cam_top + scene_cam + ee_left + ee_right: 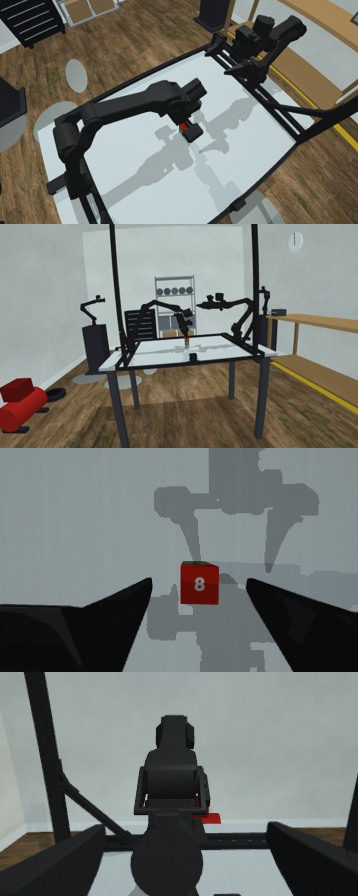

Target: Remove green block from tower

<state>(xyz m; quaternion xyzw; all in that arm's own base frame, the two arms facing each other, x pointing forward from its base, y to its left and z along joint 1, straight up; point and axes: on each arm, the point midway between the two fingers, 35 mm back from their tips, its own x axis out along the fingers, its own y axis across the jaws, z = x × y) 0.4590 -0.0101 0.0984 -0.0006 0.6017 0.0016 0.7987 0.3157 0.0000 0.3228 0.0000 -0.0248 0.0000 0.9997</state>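
Now: the red block showing 8 5 cm below my left hand and 1 cm to the right of it. Also, from my left hand: green block showing 3 (7 cm below, 1 cm to the right).
The green block showing 3 lies 30 cm below my right hand, 13 cm to the left of it and 1 cm behind it. Also, from my right hand: red block showing 8: 27 cm below, 13 cm to the left, 1 cm behind.
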